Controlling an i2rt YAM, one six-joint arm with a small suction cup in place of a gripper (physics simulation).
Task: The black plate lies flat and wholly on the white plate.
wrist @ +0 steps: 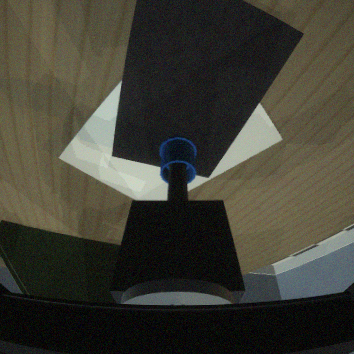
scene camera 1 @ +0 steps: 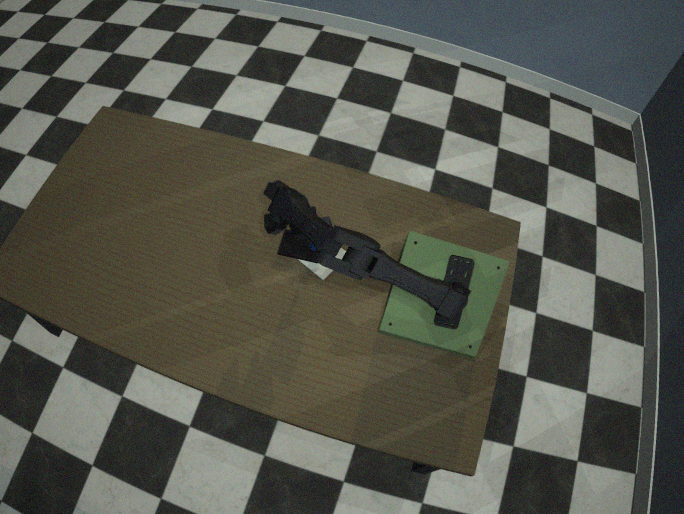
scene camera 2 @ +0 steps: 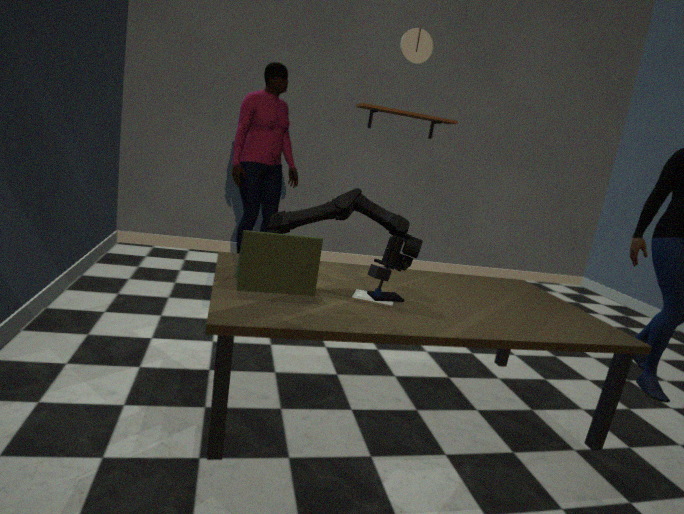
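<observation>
The black plate is a dark rectangle lying across the white plate, turned against it. Its far end reaches past the white plate's edge over the wooden table. My blue suction cup sits down on the black plate close to its near edge. In scene camera 1 the arm covers the cup and most of both plates. I cannot tell whether the black plate is lifted off the white one.
The arm's base stands on a green mounting board at the table's right end. A person in pink stands behind the table. Another person is at the right edge of the room.
</observation>
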